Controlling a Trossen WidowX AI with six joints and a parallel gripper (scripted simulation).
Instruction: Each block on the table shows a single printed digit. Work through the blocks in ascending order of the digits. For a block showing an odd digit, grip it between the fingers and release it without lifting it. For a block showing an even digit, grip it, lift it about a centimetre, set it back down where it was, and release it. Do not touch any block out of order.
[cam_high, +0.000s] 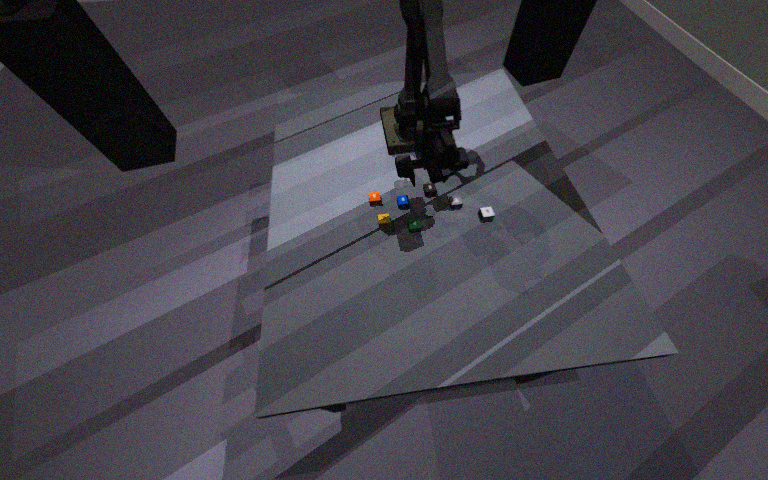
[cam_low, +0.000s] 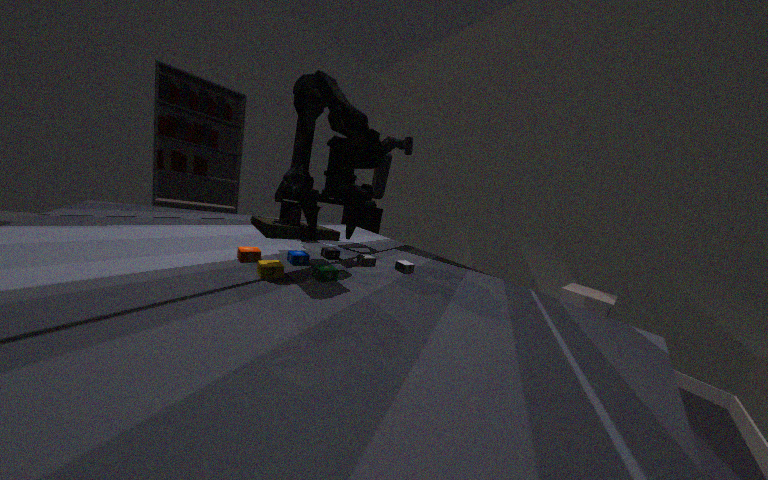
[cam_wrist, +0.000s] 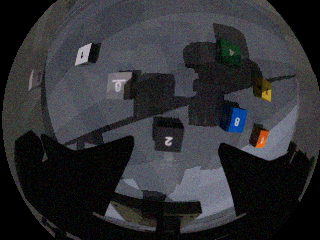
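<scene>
The dark block is 40 mm below my gripper tip, 10 mm to the left of it and 10 mm behind it. Round my gripper tip: grey block (60 mm to the left, 60 mm ahead, 40 mm below); green block (100 mm ahead, 80 mm to the right, 40 mm below); blue block (80 mm to the right, 40 mm below, 10 mm ahead).
</scene>
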